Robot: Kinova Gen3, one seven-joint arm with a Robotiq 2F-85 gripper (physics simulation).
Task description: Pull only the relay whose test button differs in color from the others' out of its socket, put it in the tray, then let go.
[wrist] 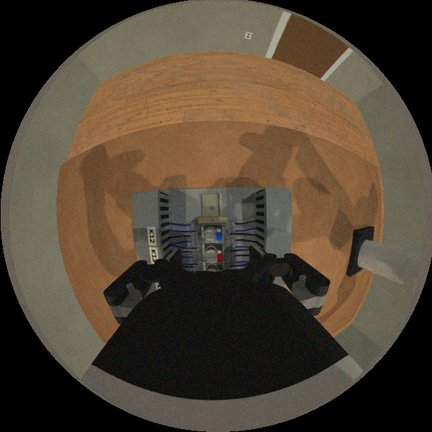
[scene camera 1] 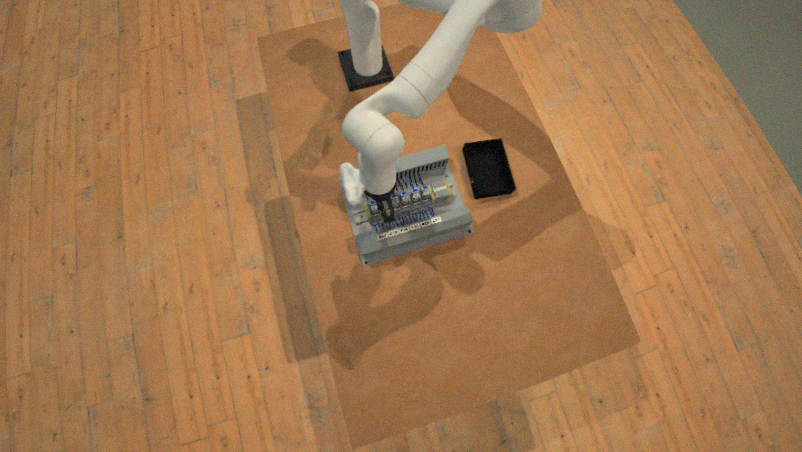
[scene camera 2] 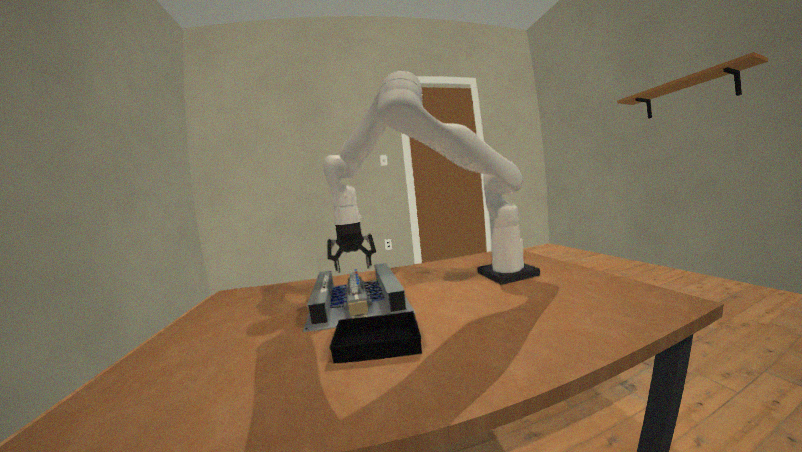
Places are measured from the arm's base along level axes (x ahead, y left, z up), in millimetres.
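Pixels of known places: gripper, between the fingertips: (scene camera 1: 381, 200) (scene camera 2: 354, 269); arm's base, origin of its link: (scene camera 1: 368, 64) (scene camera 2: 506, 268).
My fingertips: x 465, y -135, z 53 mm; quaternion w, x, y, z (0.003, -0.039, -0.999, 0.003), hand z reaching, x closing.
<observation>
Ahead of a thing's pixels: the offset from my fingertips to its top centre.
The relay with the red test button (wrist: 211, 254) sits in its socket, second from the end of the row; the gripper hides it in scene camera 1. The end relay {dx +1, dy -23, dz -6 mm} (scene camera 1: 372, 206) (wrist: 210, 234) has a blue button, as do the other relays whose buttons show. My gripper (scene camera 1: 387, 209) (scene camera 2: 353, 267) (wrist: 215, 254) is open and empty, pointing down above the row. In the wrist view its fingertips stand on either side of the red-button relay; in scene camera 2 they are above the relay tops. The black tray {dx +5, dy +326, dz -40 mm} (scene camera 1: 489, 169) (scene camera 2: 376, 351) is empty.
The relays stand on a grey panel {dx +9, dy +64, dz -65 mm} (scene camera 1: 415, 243) (wrist: 277, 215) between two raised wire ducts, with blue wires on both sides. A K12 label (wrist: 152, 236) lies on one duct. The tray stands beyond the panel's other end. The robot's black base plate (scene camera 1: 349, 78) (scene camera 2: 508, 276) is behind.
</observation>
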